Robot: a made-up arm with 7 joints. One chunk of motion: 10 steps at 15 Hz.
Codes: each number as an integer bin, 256 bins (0 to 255) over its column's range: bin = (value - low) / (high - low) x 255, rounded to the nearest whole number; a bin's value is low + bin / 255 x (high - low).
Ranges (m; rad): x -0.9..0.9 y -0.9..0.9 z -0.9..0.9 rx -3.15..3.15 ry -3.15..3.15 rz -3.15..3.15
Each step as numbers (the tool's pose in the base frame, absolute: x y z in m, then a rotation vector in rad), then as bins.
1 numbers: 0.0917 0.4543 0.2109 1.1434 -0.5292 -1.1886
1 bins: 140 192 157 174 106 79
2 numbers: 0.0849 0.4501 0.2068 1.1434 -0.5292 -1.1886
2 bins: 140 191 157 174 106 79
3 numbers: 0.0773 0.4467 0.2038 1.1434 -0.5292 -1.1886
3 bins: 138 191 156 174 106 79
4 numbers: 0.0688 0.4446 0.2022 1.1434 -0.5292 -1.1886
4 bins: 137 190 156 174 106 79
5 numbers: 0.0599 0.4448 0.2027 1.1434 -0.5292 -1.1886
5 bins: 136 191 156 174 106 79
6 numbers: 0.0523 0.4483 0.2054 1.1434 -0.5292 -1.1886
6 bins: 135 191 157 174 106 79
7 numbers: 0.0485 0.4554 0.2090 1.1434 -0.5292 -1.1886
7 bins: 134 192 157 174 106 79
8 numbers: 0.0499 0.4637 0.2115 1.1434 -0.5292 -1.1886
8 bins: 135 193 157 174 106 79
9 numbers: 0.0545 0.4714 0.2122 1.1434 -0.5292 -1.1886
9 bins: 135 194 158 174 106 79
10 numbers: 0.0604 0.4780 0.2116 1.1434 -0.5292 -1.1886
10 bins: 136 195 157 174 106 79
